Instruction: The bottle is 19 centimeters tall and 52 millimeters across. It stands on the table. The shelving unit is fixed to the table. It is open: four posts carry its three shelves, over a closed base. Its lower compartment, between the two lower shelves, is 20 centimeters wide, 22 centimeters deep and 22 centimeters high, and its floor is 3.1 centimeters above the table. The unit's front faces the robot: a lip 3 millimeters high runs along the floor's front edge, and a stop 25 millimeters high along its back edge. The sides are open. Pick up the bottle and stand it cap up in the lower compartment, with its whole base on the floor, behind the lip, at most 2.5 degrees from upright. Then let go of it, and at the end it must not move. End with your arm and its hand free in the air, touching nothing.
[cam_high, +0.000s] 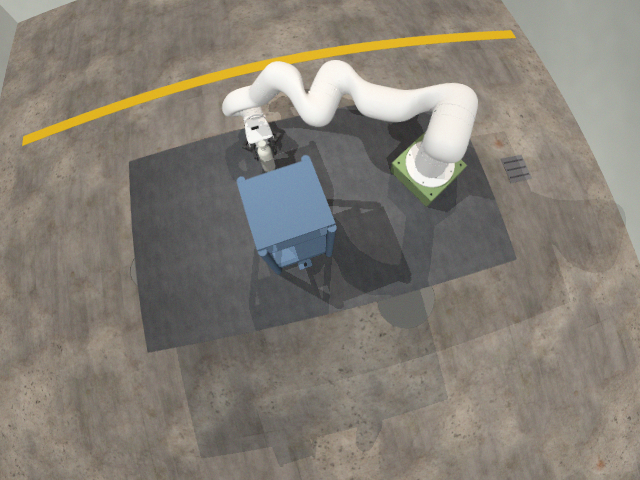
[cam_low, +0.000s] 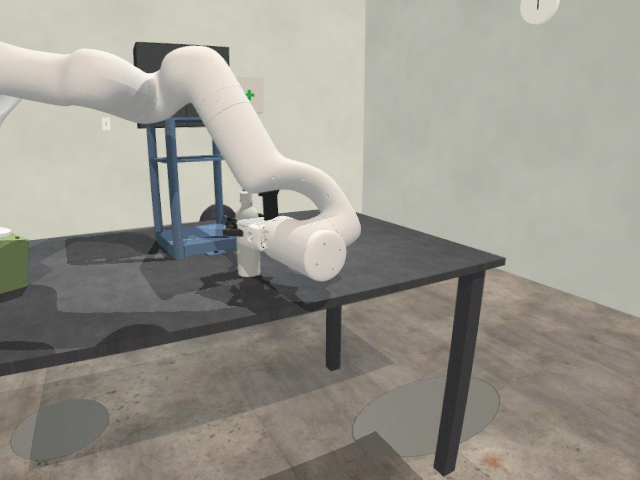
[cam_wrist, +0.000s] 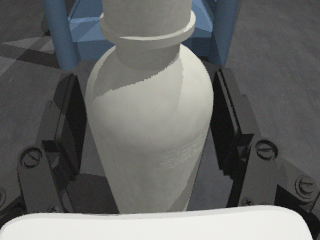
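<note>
Now: hand right at the white bottle. From my hand the other things lie so: shelving unit: 31 cm to the left, 6 cm above.
</note>
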